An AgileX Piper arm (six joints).
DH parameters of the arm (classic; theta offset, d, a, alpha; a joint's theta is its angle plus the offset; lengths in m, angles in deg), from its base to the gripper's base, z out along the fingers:
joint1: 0 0.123 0 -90
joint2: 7.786 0 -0.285 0
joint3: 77.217 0 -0.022 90
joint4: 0 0.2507 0 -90
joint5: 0 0 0 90
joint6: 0 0.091 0 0
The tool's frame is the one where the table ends.
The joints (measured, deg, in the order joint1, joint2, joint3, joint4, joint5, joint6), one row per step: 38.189 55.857 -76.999 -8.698 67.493 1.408; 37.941 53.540 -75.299 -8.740 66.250 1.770; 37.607 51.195 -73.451 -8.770 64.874 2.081; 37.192 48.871 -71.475 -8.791 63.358 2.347; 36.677 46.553 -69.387 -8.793 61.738 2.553; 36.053 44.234 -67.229 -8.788 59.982 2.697; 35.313 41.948 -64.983 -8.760 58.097 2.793; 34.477 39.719 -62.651 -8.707 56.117 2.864; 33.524 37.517 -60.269 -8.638 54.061 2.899; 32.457 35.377 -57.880 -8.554 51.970 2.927; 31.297 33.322 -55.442 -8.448 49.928 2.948; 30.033 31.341 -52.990 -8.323 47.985 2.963; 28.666 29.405 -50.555 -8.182 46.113 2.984; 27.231 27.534 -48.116 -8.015 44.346 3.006
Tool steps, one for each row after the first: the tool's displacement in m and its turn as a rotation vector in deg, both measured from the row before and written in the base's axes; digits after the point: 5 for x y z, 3 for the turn. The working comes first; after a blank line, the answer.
Tool pose at each row, in the base's axes (x y z in m, rotation vector in deg; the steps are taken from these numbers as rounded here): 0.13104 0.08690 0.44931 -40.989 124.384 9.772; 0.12371 0.08040 0.44854 -39.823 122.864 10.432; 0.11665 0.07400 0.44691 -38.654 121.324 11.026; 0.11006 0.06791 0.44441 -37.494 119.780 11.544; 0.10385 0.06207 0.44112 -36.333 118.243 11.972; 0.09796 0.05642 0.43734 -35.141 116.635 12.310; 0.09254 0.05114 0.43292 -33.919 115.018 12.555; 0.08765 0.04631 0.42778 -32.682 113.447 12.714; 0.08310 0.04178 0.42219 -31.398 111.880 12.767; 0.07896 0.03758 0.41625 -30.050 110.354 12.719; 0.07531 0.03381 0.40963 -28.694 109.007 12.553; 0.07205 0.03035 0.40247 -27.309 107.846 12.261; 0.06901 0.02709 0.39503 -25.860 106.790 11.871; 0.06628 0.02414 0.38714 -24.397 105.901 11.400

-0.00733 -0.00650 -0.00077 1.289 -1.399 -0.329; -0.00706 -0.00640 -0.00163 1.259 -1.428 -0.352; -0.00659 -0.00609 -0.00250 1.212 -1.444 -0.375; -0.00621 -0.00584 -0.00329 1.158 -1.455 -0.413; -0.00589 -0.00565 -0.00378 1.135 -1.543 -0.461; -0.00542 -0.00528 -0.00442 1.094 -1.573 -0.522; -0.00489 -0.00483 -0.00514 1.039 -1.547 -0.579; -0.00455 -0.00453 -0.00559 0.995 -1.568 -0.663; -0.00414 -0.00420 -0.00594 0.954 -1.553 -0.763; -0.00365 -0.00377 -0.00662 0.844 -1.405 -0.852; -0.00326 -0.00346 -0.00716 0.739 -1.251 -0.960; -0.00304 -0.00326 -0.00744 0.687 -1.168 -1.071; -0.00273 -0.00295 -0.00789 0.610 -1.017 -1.145
